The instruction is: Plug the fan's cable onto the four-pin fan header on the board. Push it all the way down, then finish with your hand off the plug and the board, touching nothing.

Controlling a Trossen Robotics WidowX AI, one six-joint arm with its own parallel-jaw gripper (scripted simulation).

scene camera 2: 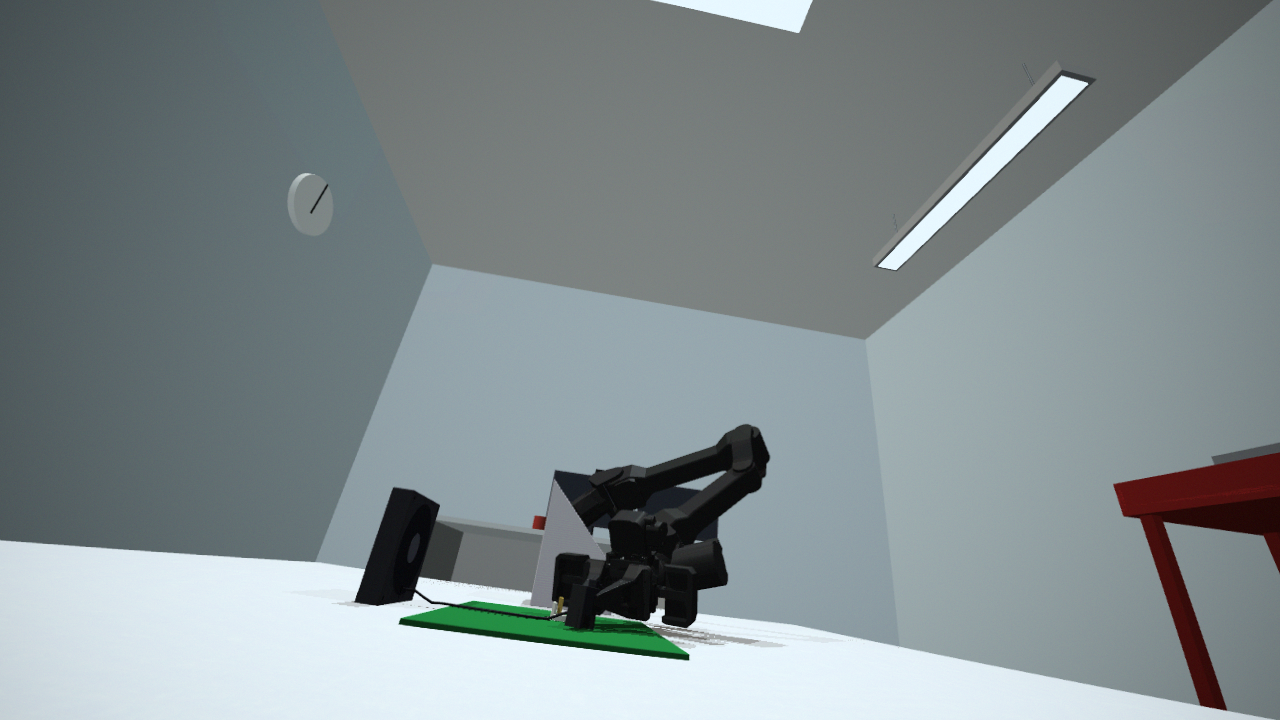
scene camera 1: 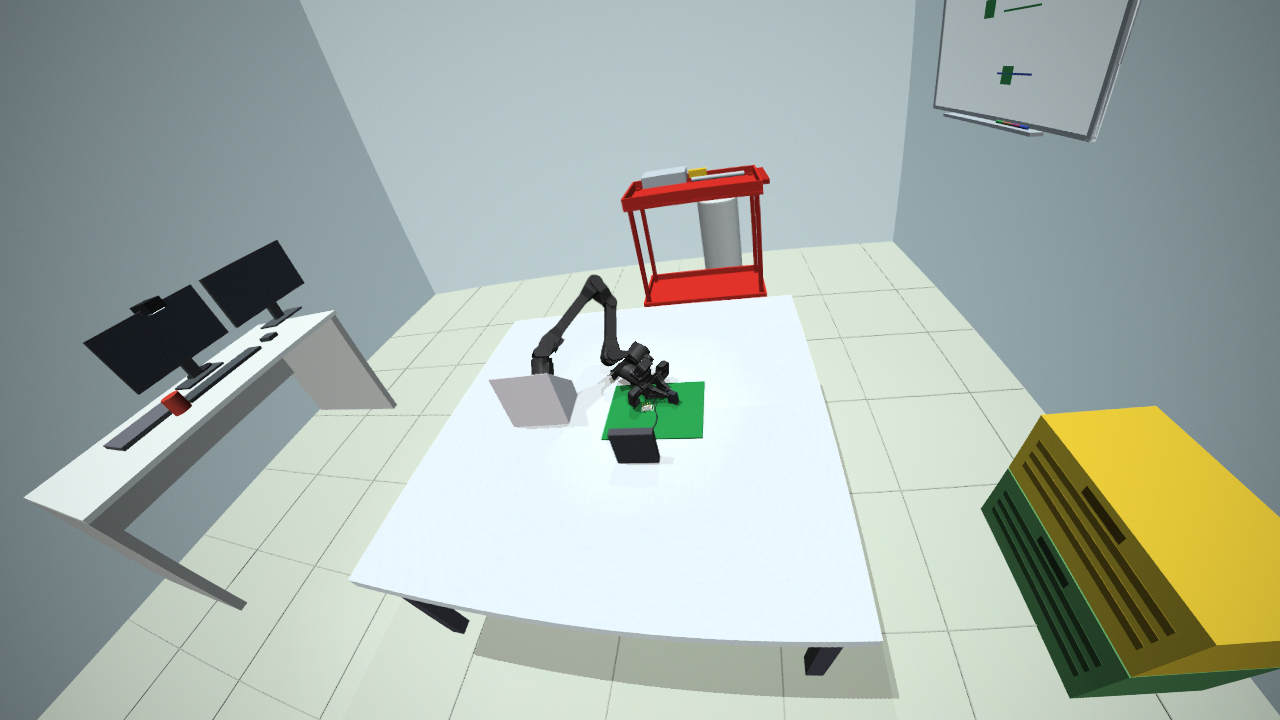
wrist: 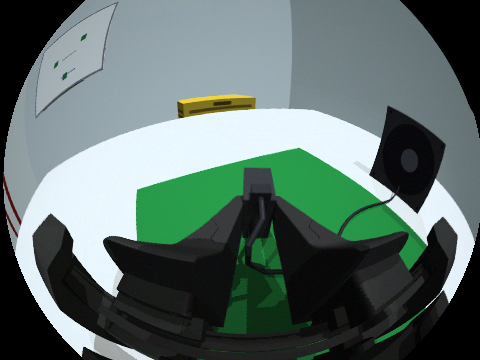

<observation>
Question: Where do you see a black fan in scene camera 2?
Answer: At 402,541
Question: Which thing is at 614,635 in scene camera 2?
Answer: A green board.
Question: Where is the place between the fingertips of the gripper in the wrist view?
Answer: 257,202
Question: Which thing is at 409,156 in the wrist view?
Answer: A black fan.
</observation>
